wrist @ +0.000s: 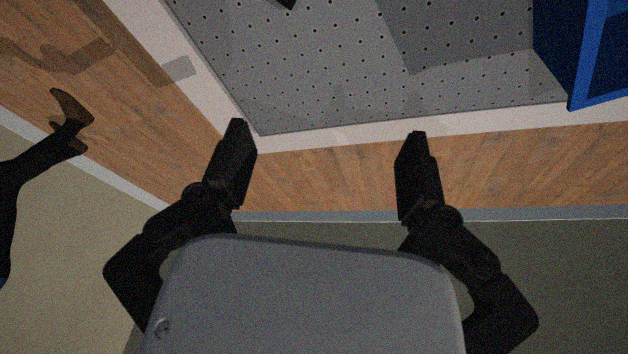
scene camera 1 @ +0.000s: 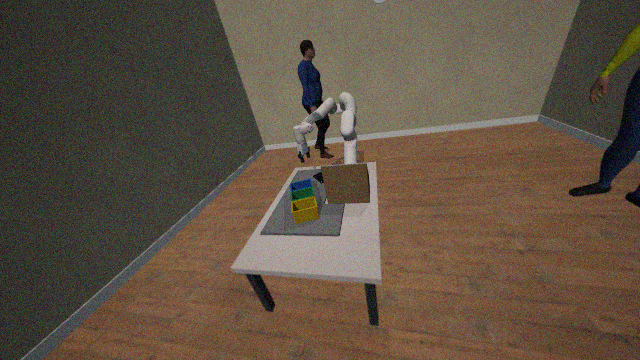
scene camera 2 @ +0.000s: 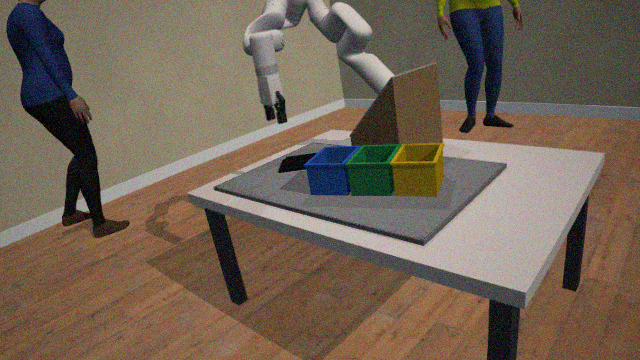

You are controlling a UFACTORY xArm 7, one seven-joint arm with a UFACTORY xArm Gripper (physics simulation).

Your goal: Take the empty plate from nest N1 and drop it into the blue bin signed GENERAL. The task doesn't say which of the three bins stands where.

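Where they show: gripper, fingertip midpoint: (wrist: 325,140) (scene camera 1: 306,160) (scene camera 2: 277,121); arm's base, origin of the base link: (scene camera 1: 350,170).
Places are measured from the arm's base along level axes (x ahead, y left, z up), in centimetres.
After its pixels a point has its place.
My gripper (scene camera 1: 304,159) @[x 38.3, y -24.4, z 0.6 cm] (scene camera 2: 276,120) @[x 38.3, y -24.4, z 0.6 cm] (wrist: 325,140) @[x 38.3, y -24.4, z 0.6 cm] is open and empty. It hangs high near the far left end of the table, above and apart from the mat and bins. The blue bin (scene camera 1: 301,185) @[x 41.1, y -6.0, z -12.9 cm] (scene camera 2: 327,180) @[x 46.9, y 1.8, z -14.4 cm] (wrist: 555,45) @[x 45.3, y -5.3, z -14.1 cm] stands on the mat at one end of a touching row of three; part of it shows at the upper right of the wrist view. No sign is legible. A black object (scene camera 1: 318,177) @[x 30.8, y -24.0, z -17.0 cm] (scene camera 2: 297,162) @[x 31.4, y -25.5, z -16.8 cm] (wrist: 286,3) sits beyond the blue bin; I cannot tell what it is. Neither the plate nor nest N1 can be made out.
The green bin (scene camera 1: 302,194) @[x 37.3, y 6.6, z -13.2 cm] (scene camera 2: 370,180) @[x 42.9, y 14.3, z -14.4 cm] is in the middle, the yellow bin (scene camera 1: 306,215) @[x 29.4, y 29.5, z -14.3 cm] (scene camera 2: 417,180) @[x 38.8, y 27.1, z -14.5 cm] beyond it. A tall brown panel (scene camera 1: 346,183) @[x 2.9, y 11.0, z -3.7 cm] (scene camera 2: 417,105) @[x 5.3, y 10.8, z -1.9 cm] stands beside the grey perforated mat (scene camera 1: 300,230) @[x 32.6, y 37.9, z -19.2 cm] (scene camera 2: 400,225) @[x 55.6, y 31.0, z -19.2 cm] (wrist: 310,75) @[x 45.9, y -30.9, z -19.2 cm]. Two people (scene camera 1: 311,82) (scene camera 2: 477,40) stand away from the table (scene camera 2: 540,200) @[x 28.3, y 57.6, z -20.5 cm].
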